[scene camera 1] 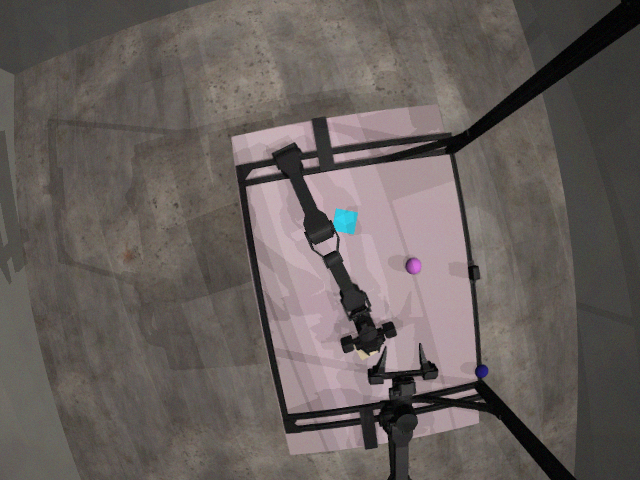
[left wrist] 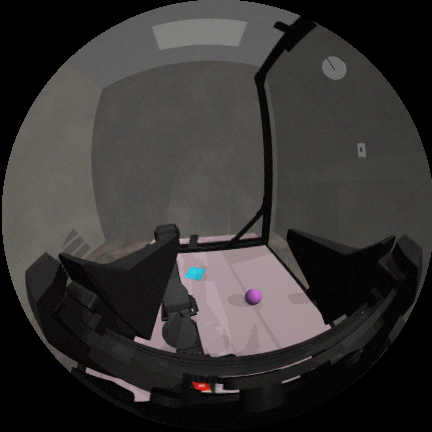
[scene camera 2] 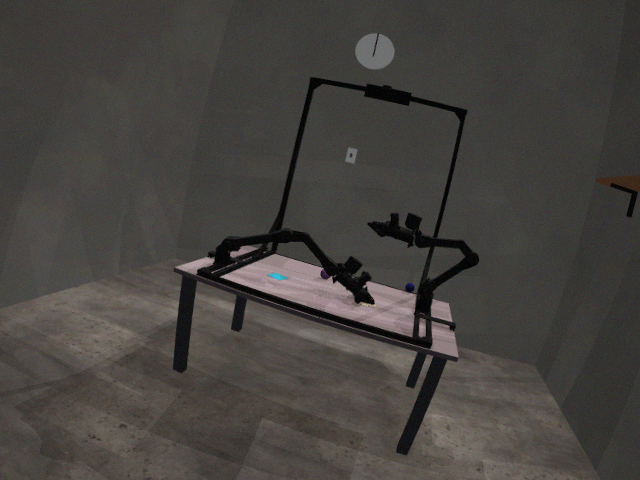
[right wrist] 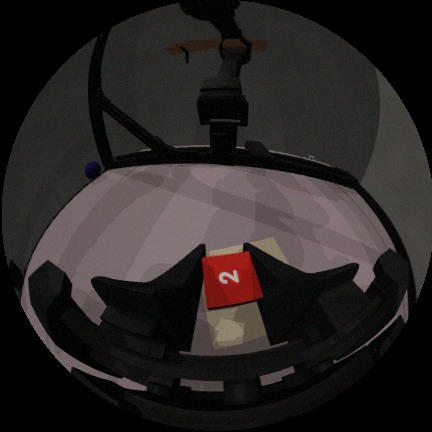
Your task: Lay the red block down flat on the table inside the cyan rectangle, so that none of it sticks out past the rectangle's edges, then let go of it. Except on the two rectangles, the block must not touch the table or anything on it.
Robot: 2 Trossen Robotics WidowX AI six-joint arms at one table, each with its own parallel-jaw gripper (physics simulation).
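Seen in the pictures: left gripper, between the fingertips: [scene camera 1: 403, 344] [left wrist: 234, 236] [scene camera 2: 370, 222]; right gripper, between the fingertips: [scene camera 1: 374, 353] [scene camera 2: 374, 302] [right wrist: 223, 247]; left arm's base, origin of its link: [scene camera 1: 389, 409] [scene camera 2: 422, 311] [right wrist: 222, 151]; right arm's base, origin of its link: [scene camera 1: 289, 159] [scene camera 2: 221, 264].
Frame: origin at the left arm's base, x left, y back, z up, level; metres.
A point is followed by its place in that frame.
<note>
The red block [left wrist: 202, 386] @(z 0.000, x 0.058, y -0.249 m) [right wrist: 231, 280] @(z 0.000, x 0.064, y -0.254 m), marked with a white 2, is between the fingers of my right gripper [scene camera 2: 371, 300] @(z -0.015, x 0.053, y -0.224 m) [right wrist: 223, 247] @(z -0.015, x 0.053, y -0.224 m), which is shut on it. The block is over the cream rectangle [scene camera 1: 364, 354] @(z -0.018, x 0.087, y -0.222 m) [scene camera 2: 368, 304] @(z -0.017, x 0.097, y -0.240 m) [right wrist: 272, 247] @(z -0.018, x 0.095, y -0.212 m); whether it touches the rectangle is hard to tell. In scene camera 1 the right wrist hides the block. The cyan rectangle [scene camera 1: 345, 221] @(z -0.018, x 0.135, y -0.684 m) [scene camera 2: 277, 276] @(z -0.018, x 0.139, y -0.685 m) [left wrist: 195, 273] @(z -0.018, x 0.133, y -0.679 m) lies flat on the table, beside the right arm's links in scene camera 1. My left gripper [scene camera 1: 403, 345] @(z 0.327, x 0.001, y -0.350 m) [scene camera 2: 369, 224] @(z 0.327, x 0.001, y -0.350 m) [left wrist: 234, 236] @(z 0.327, x 0.001, y -0.350 m) is open and empty, high above the table.
A purple ball [scene camera 1: 413, 266] @(z 0.036, x -0.080, y -0.528 m) [scene camera 2: 325, 273] @(z 0.016, x -0.059, y -0.521 m) [left wrist: 253, 297] @(z 0.028, x -0.081, y -0.508 m) is to the right of the right arm in scene camera 1. A dark blue ball [scene camera 1: 481, 370] @(z 0.027, x -0.339, y -0.131 m) [scene camera 2: 409, 287] @(z 0.012, x -0.324, y -0.120 m) [right wrist: 92, 170] @(z 0.008, x -0.324, y -0.129 m) is by the frame's corner. Black frame bars run along the table's edges.
</note>
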